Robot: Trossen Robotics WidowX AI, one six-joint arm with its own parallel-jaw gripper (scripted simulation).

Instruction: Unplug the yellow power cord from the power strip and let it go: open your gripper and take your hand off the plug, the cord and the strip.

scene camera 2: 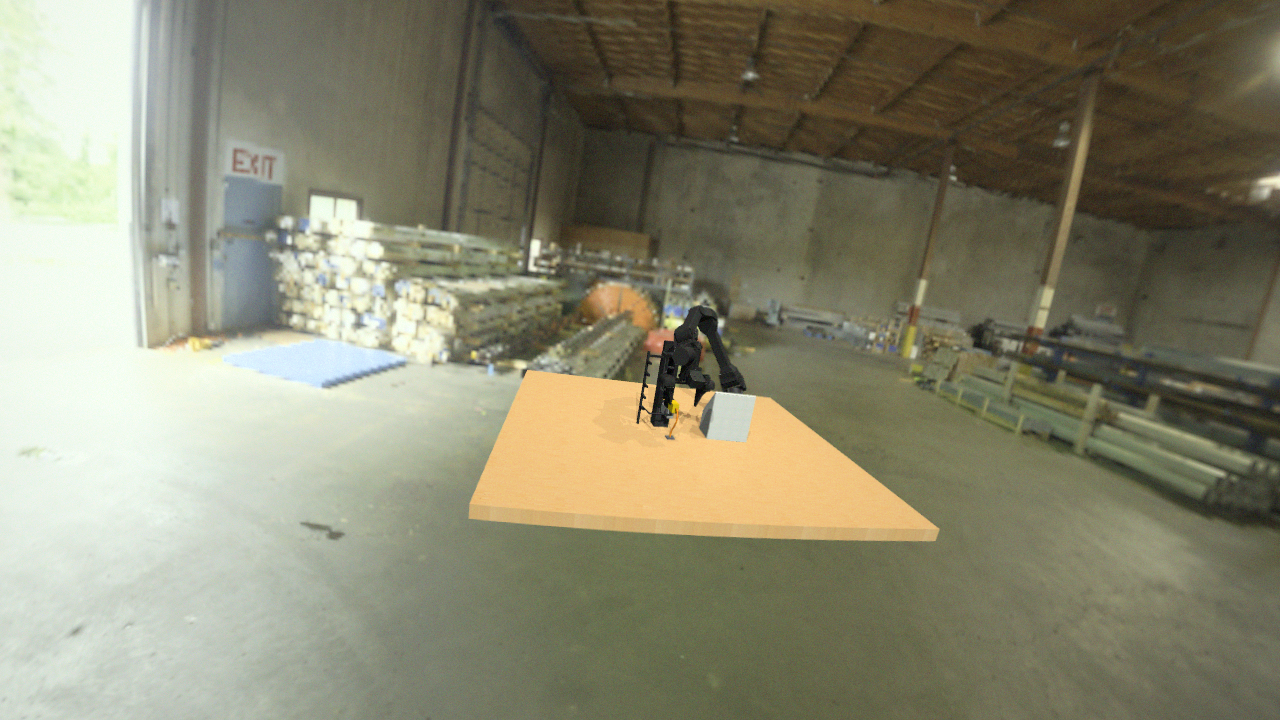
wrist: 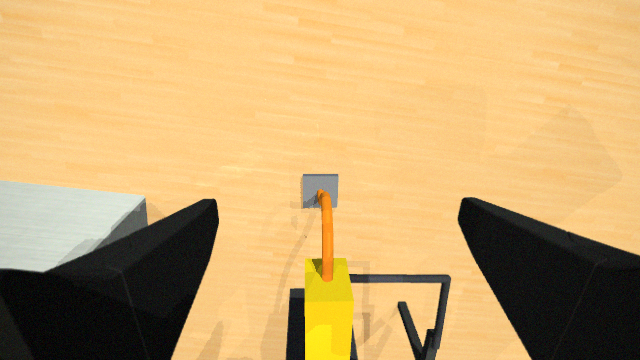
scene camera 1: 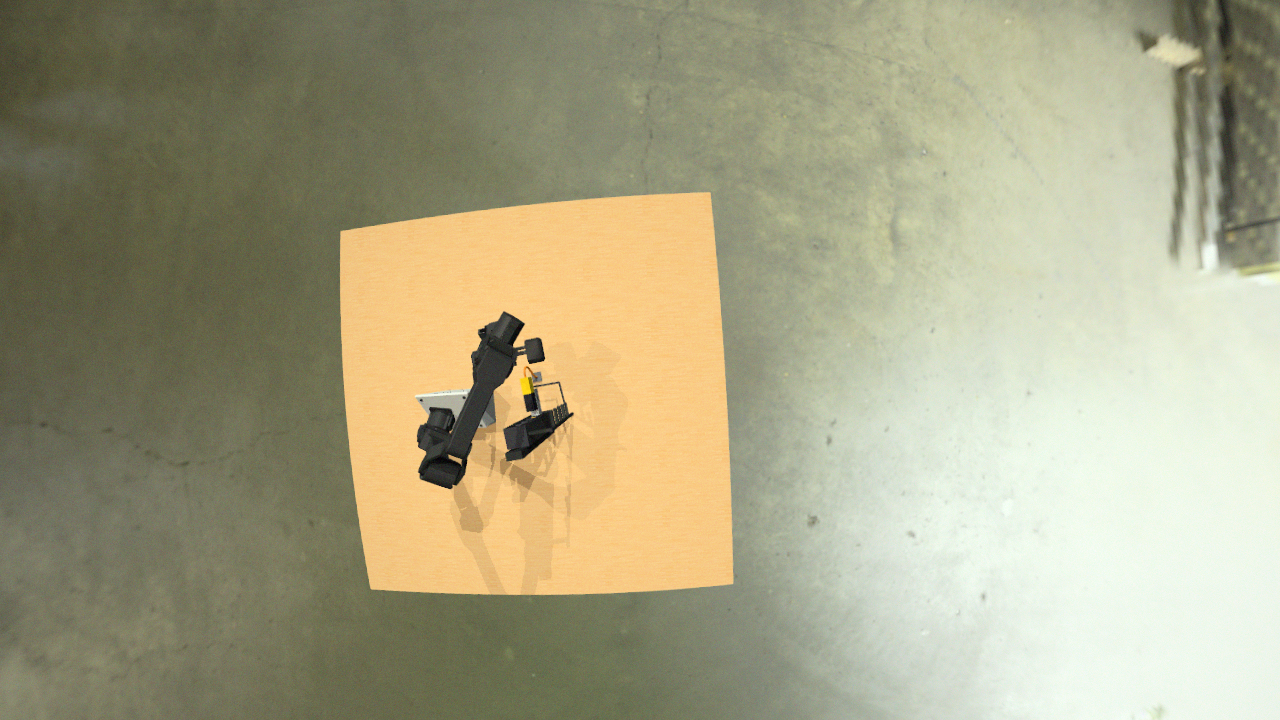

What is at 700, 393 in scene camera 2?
The gripper.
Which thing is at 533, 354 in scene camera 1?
The gripper.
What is the gripper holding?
Nothing.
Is the gripper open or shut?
Open.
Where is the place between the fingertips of the gripper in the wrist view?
At 340, 209
